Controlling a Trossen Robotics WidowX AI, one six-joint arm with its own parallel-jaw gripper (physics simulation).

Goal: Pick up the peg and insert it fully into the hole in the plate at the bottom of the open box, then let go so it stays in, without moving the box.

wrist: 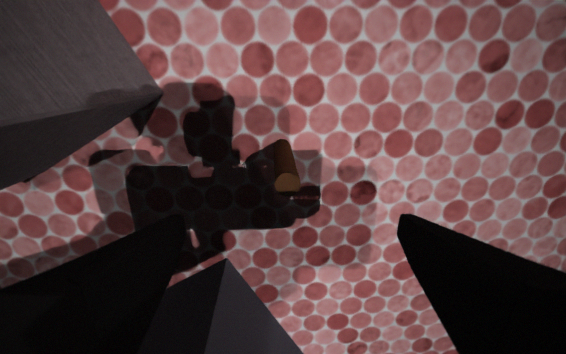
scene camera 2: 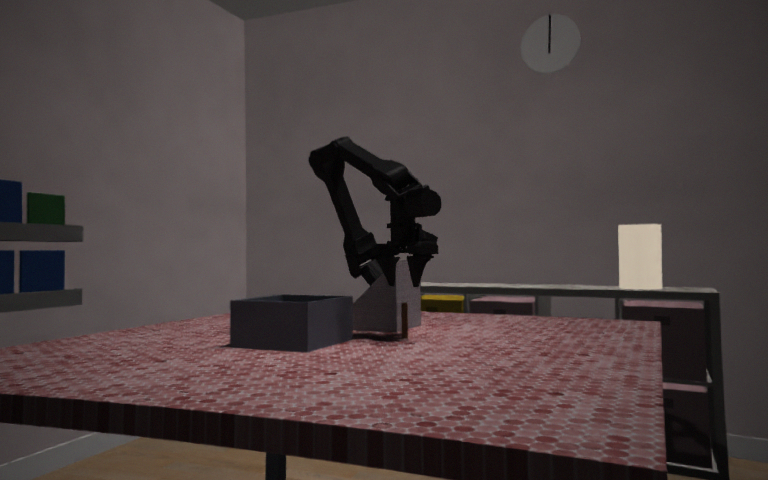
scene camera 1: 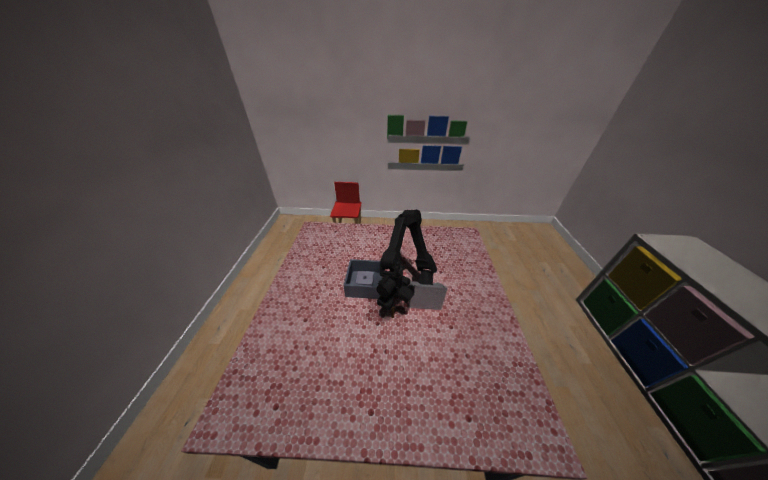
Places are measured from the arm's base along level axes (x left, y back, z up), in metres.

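Pixels of known places: gripper, fingertip midpoint: (wrist: 292, 224) (scene camera 2: 403, 286) (scene camera 1: 393, 302); arm's base at its link origin: (scene camera 2: 383, 284) (scene camera 1: 426, 283).
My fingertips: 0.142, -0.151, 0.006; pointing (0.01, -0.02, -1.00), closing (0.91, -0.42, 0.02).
For each thing: its top centre in the pictures, then the offset to it from my fingertips, as dx, dy, dz. Level surfaces: height alone.
- brown peg at its top centre: (wrist: 287, 184) (scene camera 2: 404, 303) +0.001, +0.002, -0.038
- open grey-blue box at its top centre: (scene camera 2: 293, 298) (scene camera 1: 364, 272) -0.177, -0.178, -0.020
- pale plate at its top centre: (scene camera 1: 364, 277) -0.177, -0.178, -0.057
- table at its surface level: dz -0.118
The brown peg (scene camera 2: 404, 322) (wrist: 286, 167) stands upright on the patterned table, to the right of the box in scene view 2. My gripper (scene camera 1: 394, 312) (scene camera 2: 404, 285) (wrist: 292, 224) is open and empty, pointing down, with its fingertips above the peg's top. In the wrist view the peg shows between the two fingers sideways, somewhat above the fingertip line. The open grey-blue box (scene camera 1: 362, 290) (scene camera 2: 269, 326) (wrist: 250, 312) stands beside it. The pale plate (scene camera 1: 357, 279) with its dark hole (scene camera 1: 364, 277) lies at the box's bottom. In scene view 1 the arm hides the peg.
A grey wedge-shaped block (scene camera 1: 427, 297) (scene camera 2: 376, 308) (wrist: 60, 55) stands at the arm's base, close to the peg and gripper. The arm's shadow falls around the peg on the table (scene camera 1: 390, 384) (scene camera 2: 453, 396) (wrist: 425, 117). A red chair (scene camera 1: 346, 210) stands beyond the table.
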